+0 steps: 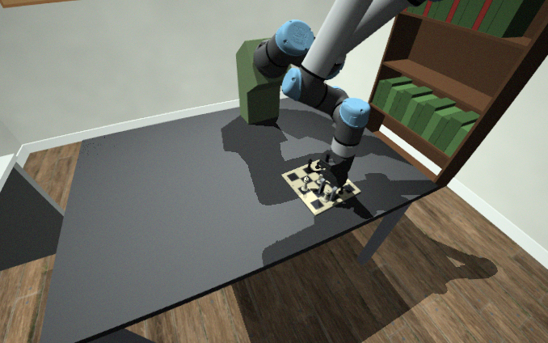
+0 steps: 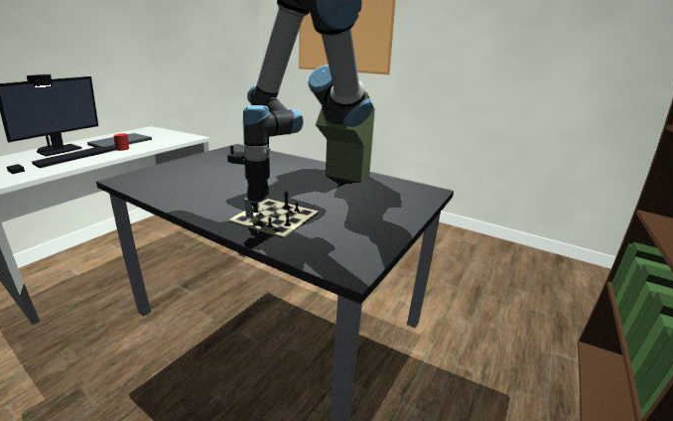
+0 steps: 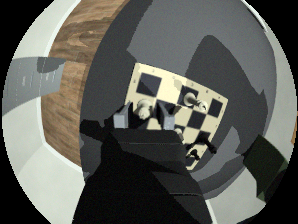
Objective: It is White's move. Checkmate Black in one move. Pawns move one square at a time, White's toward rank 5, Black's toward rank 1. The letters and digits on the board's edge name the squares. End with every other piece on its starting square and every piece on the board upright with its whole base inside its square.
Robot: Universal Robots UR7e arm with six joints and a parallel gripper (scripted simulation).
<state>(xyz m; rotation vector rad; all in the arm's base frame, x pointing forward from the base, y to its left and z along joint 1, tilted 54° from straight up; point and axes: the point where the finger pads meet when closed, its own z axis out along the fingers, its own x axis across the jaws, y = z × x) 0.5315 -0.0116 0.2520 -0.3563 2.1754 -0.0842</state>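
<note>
Now: hand 7 cm past the white piece, 5 cm to the left of it and 1 cm above it. From my hand the other things lie so: chessboard 8 cm behind, 3 cm to the left, 4 cm below; then black piece 15 cm behind, 1 cm to the left, 1 cm below.
</note>
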